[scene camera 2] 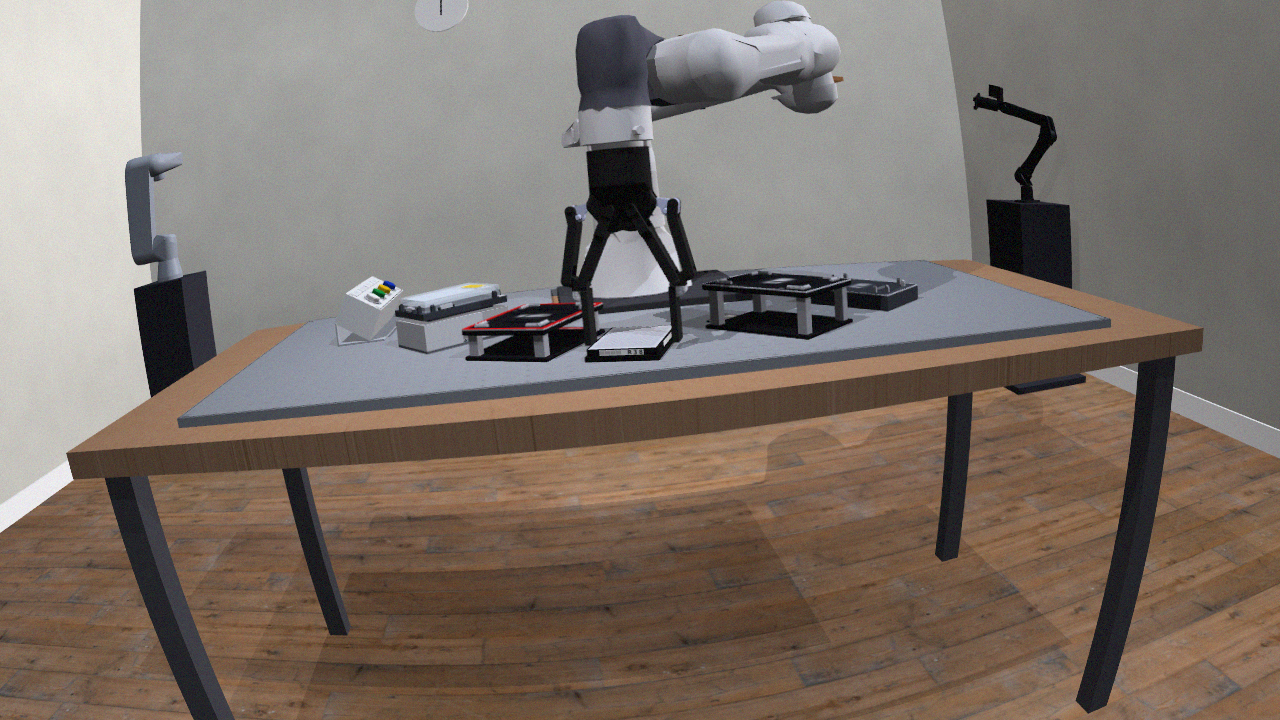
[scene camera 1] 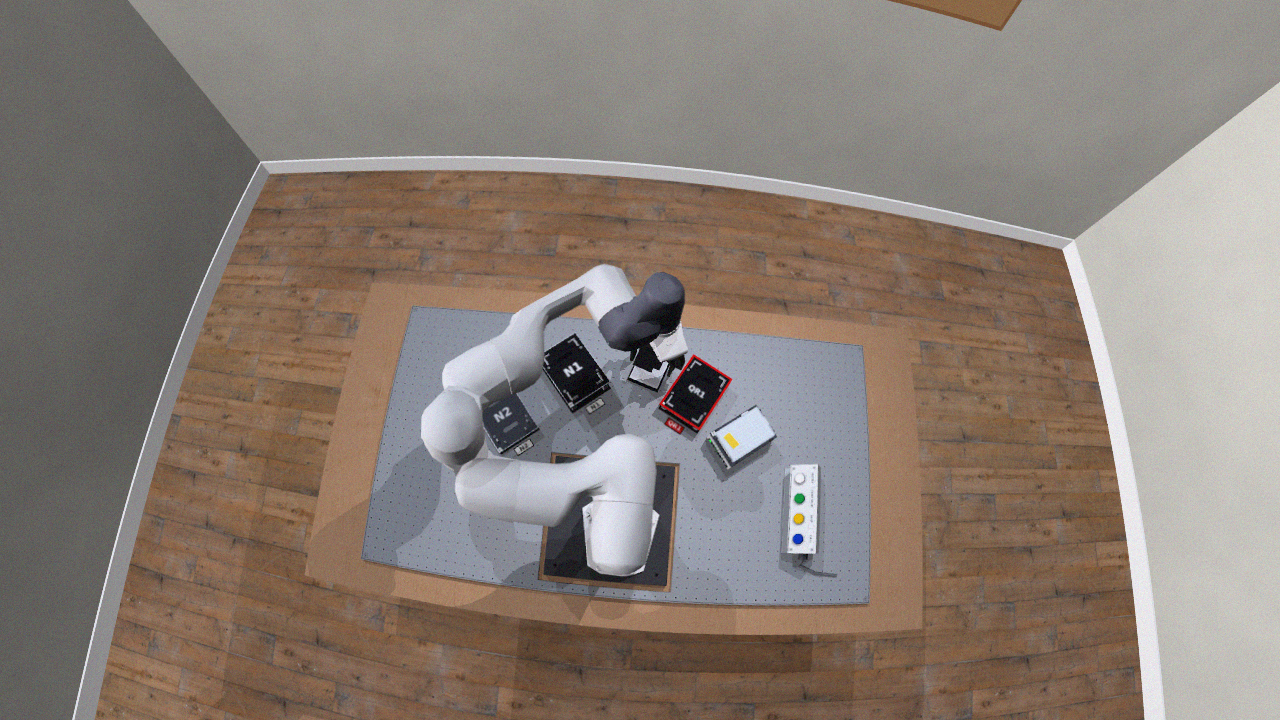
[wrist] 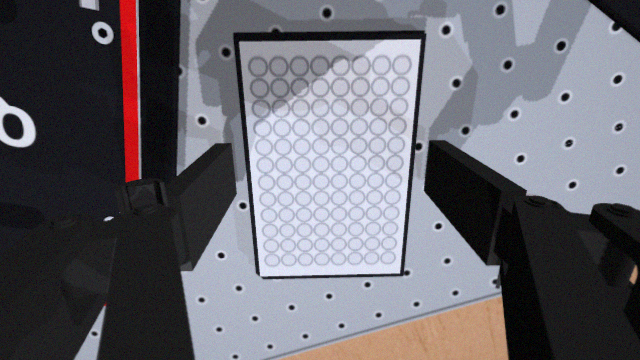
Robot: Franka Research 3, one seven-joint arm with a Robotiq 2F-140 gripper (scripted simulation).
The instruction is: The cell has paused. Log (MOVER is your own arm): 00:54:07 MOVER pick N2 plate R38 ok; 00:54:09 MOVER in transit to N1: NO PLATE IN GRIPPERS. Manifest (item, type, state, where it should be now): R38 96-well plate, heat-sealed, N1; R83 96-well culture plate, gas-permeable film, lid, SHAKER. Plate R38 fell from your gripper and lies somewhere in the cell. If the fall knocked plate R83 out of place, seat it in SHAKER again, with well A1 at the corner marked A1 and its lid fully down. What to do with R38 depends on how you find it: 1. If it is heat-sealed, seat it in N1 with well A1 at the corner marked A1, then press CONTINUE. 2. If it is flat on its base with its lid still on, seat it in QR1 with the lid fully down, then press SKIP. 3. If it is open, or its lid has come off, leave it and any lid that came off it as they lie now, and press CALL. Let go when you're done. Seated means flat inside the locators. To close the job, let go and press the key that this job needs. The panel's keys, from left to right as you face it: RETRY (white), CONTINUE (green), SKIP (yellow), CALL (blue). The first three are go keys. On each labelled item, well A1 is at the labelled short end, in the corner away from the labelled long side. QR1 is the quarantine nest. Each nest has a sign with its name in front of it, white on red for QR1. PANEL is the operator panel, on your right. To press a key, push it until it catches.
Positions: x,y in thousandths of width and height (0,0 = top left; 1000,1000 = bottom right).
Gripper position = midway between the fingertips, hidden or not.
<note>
I see my gripper (scene camera 2: 495,474), a plate R38 (wrist: 515,332), a key panel (scene camera 2: 292,447), a QR1 nest (scene camera 1: 534,570), a shaker block (scene camera 2: 332,469) and an N1 nest (scene camera 1: 461,537).
My gripper also shows in the wrist view (wrist: 516,465). The QR1 nest also shows in scene camera 2 (scene camera 2: 444,430) and in the wrist view (wrist: 126,229). The N1 nest also shows in scene camera 2 (scene camera 2: 637,392).
</note>
